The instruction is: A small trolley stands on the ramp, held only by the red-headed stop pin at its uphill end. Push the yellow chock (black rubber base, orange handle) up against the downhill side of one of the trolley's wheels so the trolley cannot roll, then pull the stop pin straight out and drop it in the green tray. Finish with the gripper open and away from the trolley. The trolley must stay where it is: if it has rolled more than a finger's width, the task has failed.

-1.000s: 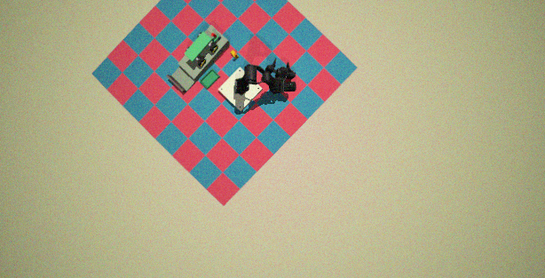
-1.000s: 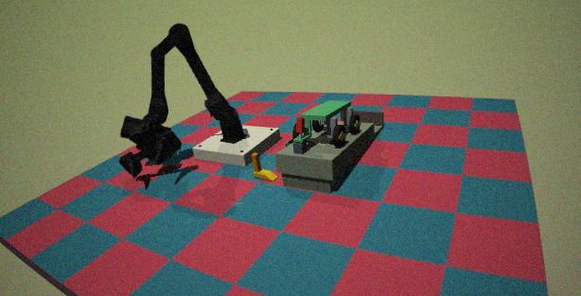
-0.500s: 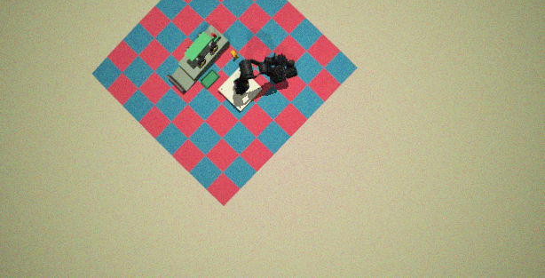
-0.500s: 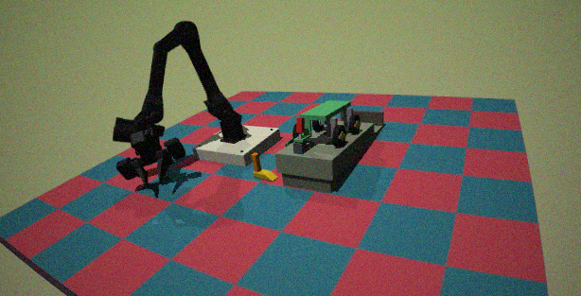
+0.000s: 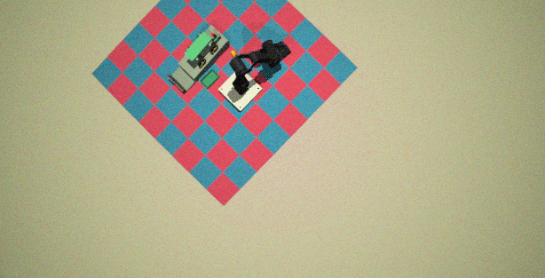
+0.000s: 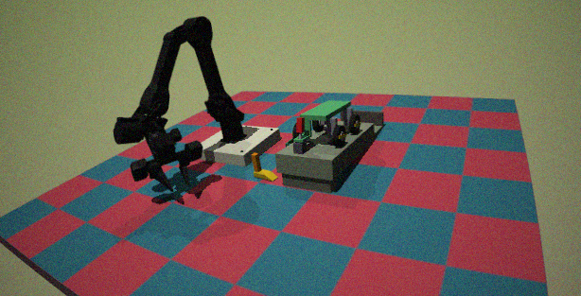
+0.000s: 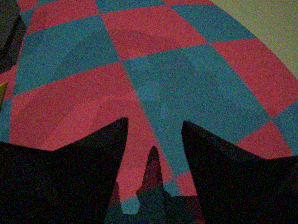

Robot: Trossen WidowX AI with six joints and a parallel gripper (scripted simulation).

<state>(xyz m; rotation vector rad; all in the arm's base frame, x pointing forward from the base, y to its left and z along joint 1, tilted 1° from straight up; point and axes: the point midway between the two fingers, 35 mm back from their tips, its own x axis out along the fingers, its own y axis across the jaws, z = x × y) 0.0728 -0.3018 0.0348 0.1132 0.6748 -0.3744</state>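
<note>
Right now the yellow chock is 110 mm ahead of my gripper tip, 190 mm to the left of it and 30 mm below it. The rest, counted from my gripper tip: red-headed stop pin (230 mm ahead, 210 mm to the left, 80 mm above); then green-topped trolley (240 mm ahead, 330 mm to the left, 60 mm above); then green tray (100 mm ahead, 420 mm to the left, 60 mm below).
</note>
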